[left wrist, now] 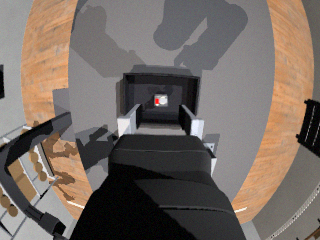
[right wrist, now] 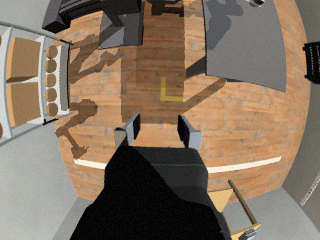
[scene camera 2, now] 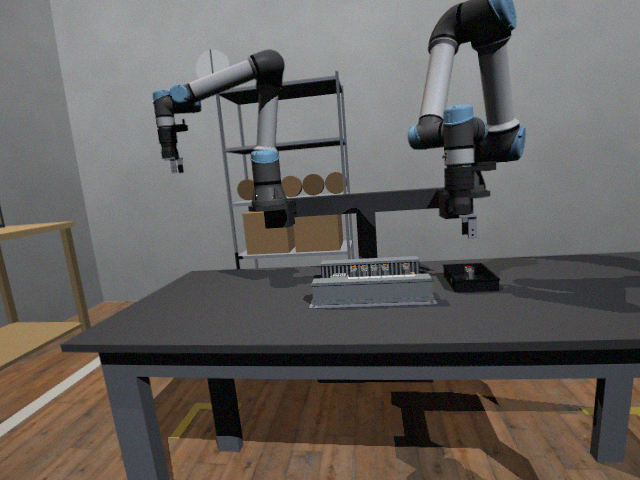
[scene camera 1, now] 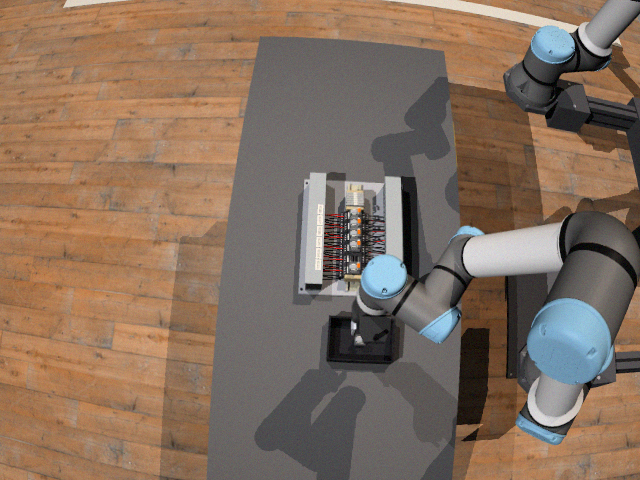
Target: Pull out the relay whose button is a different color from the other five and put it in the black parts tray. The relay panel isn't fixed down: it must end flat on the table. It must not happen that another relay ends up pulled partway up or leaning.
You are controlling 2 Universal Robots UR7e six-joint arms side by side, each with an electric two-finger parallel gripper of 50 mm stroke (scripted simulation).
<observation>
black parts tray: left wrist 140, 89; scene camera 2; scene camera 1; not seen in the right wrist view (out of frame)
same spot on black parts tray: (scene camera 2: 485, 280) = (scene camera 1: 327, 345)
</observation>
